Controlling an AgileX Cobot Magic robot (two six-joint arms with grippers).
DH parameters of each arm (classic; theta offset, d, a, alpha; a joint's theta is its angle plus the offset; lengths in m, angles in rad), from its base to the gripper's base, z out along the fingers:
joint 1: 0 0.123 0 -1.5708
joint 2: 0.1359 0 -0.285 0
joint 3: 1.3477 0 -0.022 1.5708
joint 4: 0 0.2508 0 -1.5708
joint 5: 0 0 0.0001 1.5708
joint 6: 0 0.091 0 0
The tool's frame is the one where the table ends.
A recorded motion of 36 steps. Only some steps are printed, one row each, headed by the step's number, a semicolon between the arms.
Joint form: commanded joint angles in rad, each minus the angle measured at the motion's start. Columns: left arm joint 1, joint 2, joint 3, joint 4, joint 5, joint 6; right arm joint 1, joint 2, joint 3, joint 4, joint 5, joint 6.
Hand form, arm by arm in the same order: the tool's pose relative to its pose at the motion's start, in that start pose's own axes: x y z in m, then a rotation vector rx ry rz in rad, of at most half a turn. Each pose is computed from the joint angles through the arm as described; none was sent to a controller.
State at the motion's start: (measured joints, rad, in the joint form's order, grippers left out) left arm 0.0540 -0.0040 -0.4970 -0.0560 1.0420 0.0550; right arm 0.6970 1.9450 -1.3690 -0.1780 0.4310 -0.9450
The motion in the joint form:
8: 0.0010 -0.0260 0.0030 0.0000 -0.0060 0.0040; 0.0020 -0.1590 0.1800 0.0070 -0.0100 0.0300
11: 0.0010 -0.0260 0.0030 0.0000 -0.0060 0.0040; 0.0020 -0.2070 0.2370 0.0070 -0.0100 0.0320
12: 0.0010 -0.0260 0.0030 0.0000 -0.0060 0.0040; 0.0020 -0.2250 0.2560 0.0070 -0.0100 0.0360
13: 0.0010 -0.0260 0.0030 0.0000 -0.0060 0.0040; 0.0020 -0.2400 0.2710 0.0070 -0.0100 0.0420
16: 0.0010 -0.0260 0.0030 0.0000 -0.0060 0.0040; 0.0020 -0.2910 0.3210 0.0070 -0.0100 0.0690
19: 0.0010 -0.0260 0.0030 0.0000 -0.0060 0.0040; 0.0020 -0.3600 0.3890 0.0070 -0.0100 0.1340
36: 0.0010 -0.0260 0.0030 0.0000 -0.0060 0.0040; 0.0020 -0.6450 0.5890 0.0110 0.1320 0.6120
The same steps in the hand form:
8: 0.0019 -0.0002 -0.0029 -0.0019 -0.0289 0.0047; 0.0134 0.0232 -0.0375 -0.0127 0.0003 0.0333
11: 0.0019 -0.0002 -0.0029 -0.0019 -0.0289 0.0047; 0.0187 0.0321 -0.0478 -0.0207 0.0045 0.0346
12: 0.0019 -0.0002 -0.0029 -0.0019 -0.0289 0.0047; 0.0205 0.0349 -0.0519 -0.0216 0.0050 0.0386
13: 0.0019 -0.0002 -0.0029 -0.0019 -0.0289 0.0047; 0.0219 0.0371 -0.0553 -0.0215 0.0050 0.0446
16: 0.0019 -0.0002 -0.0029 -0.0019 -0.0289 0.0047; 0.0265 0.0445 -0.0668 -0.0206 0.0048 0.0716
19: 0.0019 -0.0002 -0.0029 -0.0019 -0.0289 0.0047; 0.0333 0.0554 -0.0815 -0.0196 0.0050 0.1367
36: 0.0019 -0.0002 -0.0029 -0.0019 -0.0289 0.0047; 0.0615 0.0975 -0.1422 -0.0447 0.0637 0.6243

